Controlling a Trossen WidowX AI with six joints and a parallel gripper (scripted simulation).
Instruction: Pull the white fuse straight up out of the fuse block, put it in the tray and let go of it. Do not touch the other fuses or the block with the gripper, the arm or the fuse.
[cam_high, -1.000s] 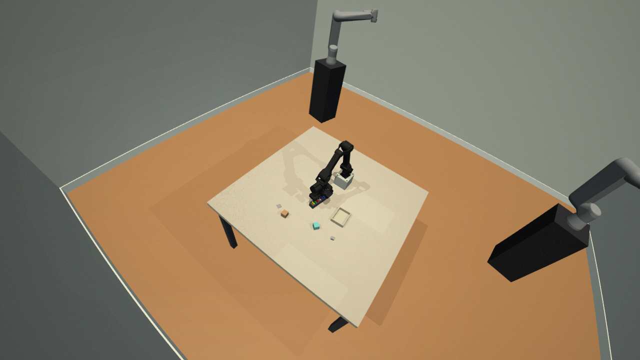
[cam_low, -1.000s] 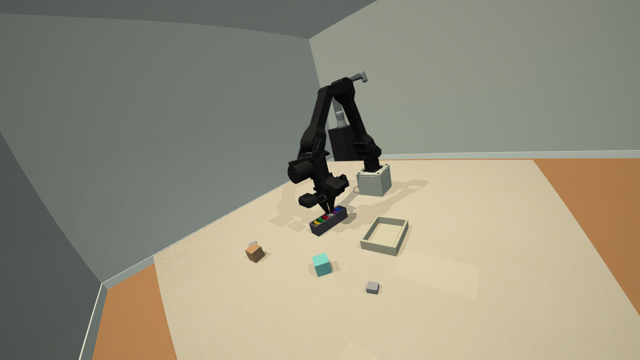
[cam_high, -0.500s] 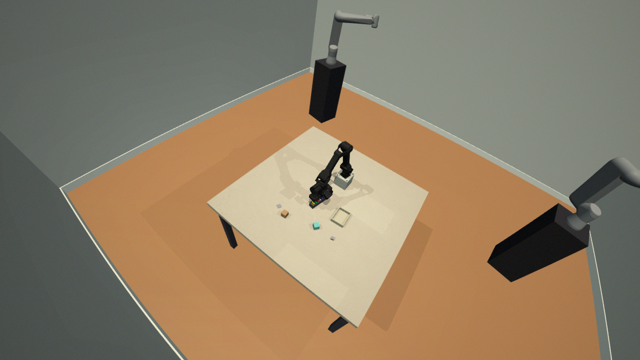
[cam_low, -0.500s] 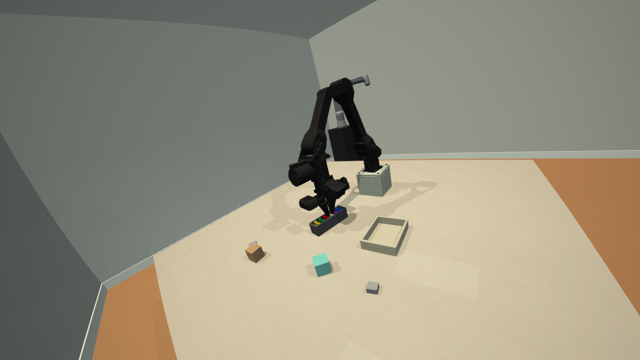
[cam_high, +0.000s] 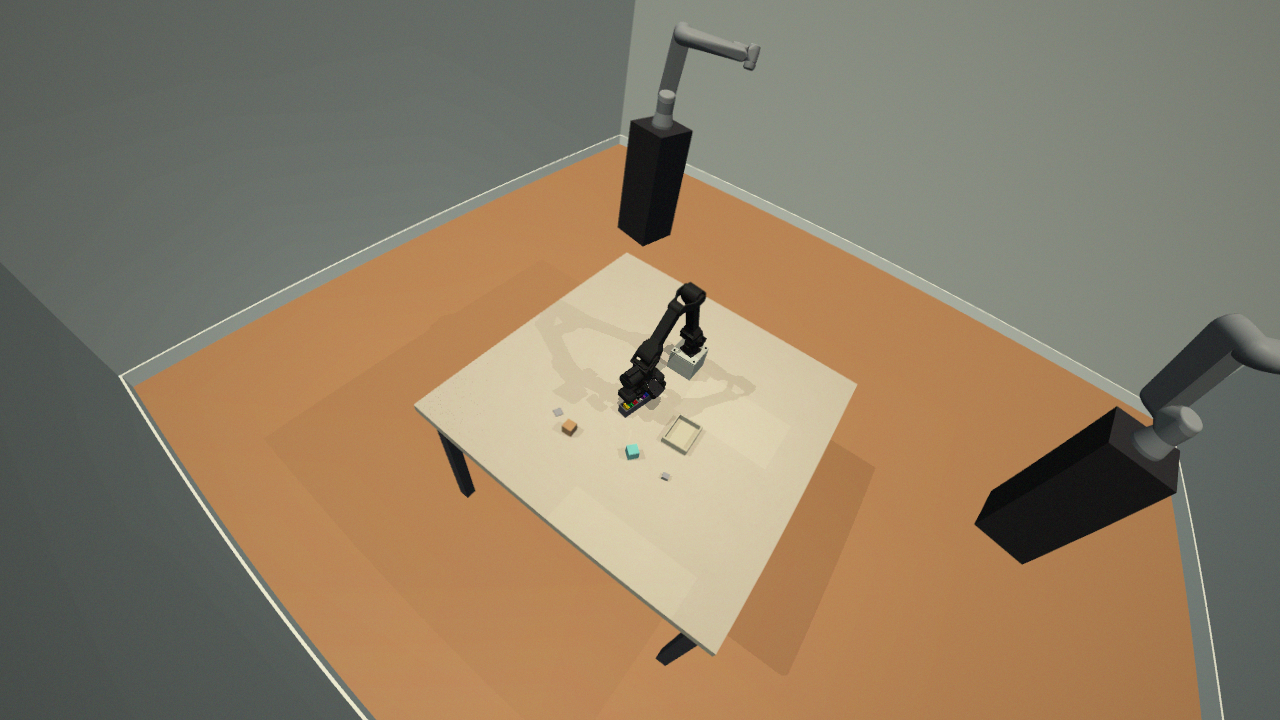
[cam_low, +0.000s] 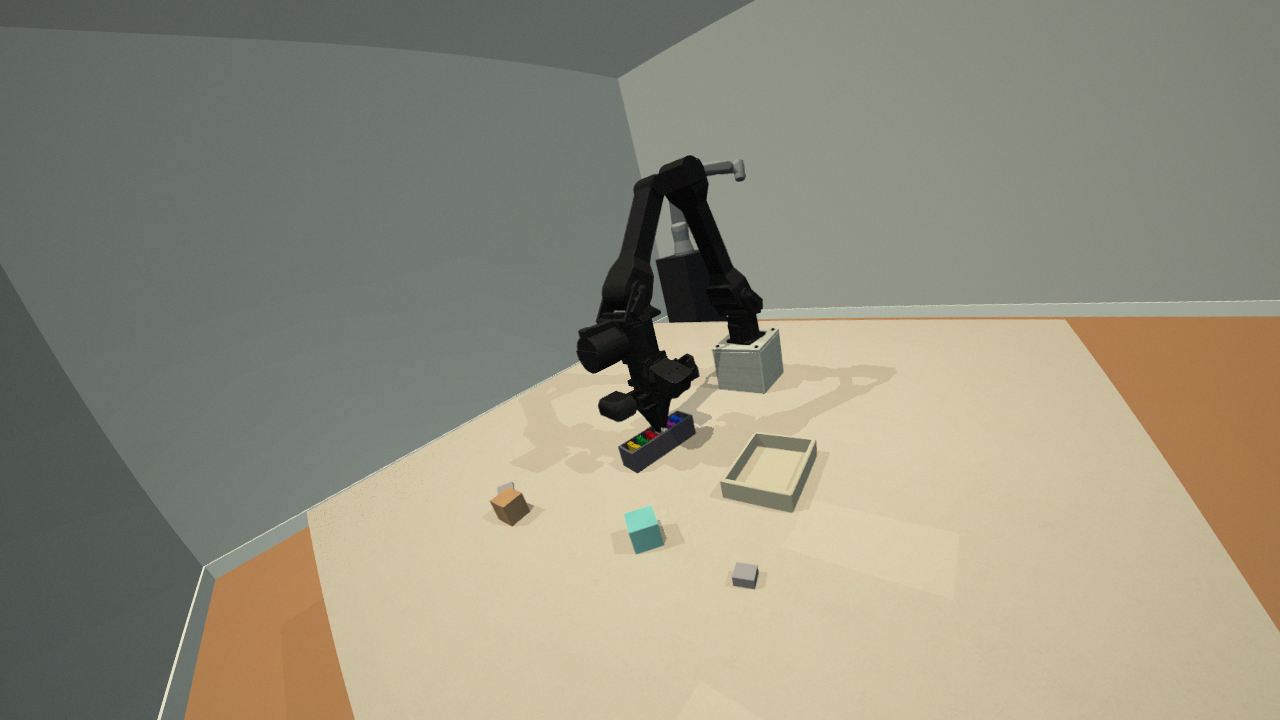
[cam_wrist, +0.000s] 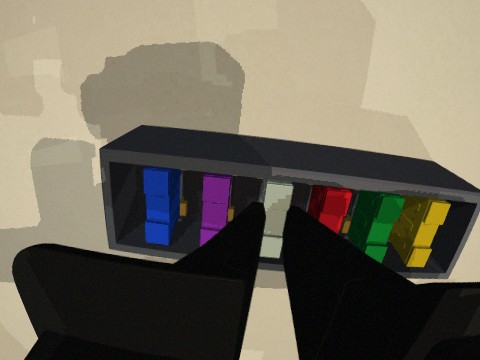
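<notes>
My gripper tip is now 21 cm to the right of the shallow tray, 3 cm past it and 3 cm above it. From my gripper tip the other things lie so: brown cube 28 cm ahead, 6 cm to the right, 2 cm below; then teal cube 16 cm ahead, 15 cm to the left, 2 cm below; then white fuse 1 cm below.
</notes>
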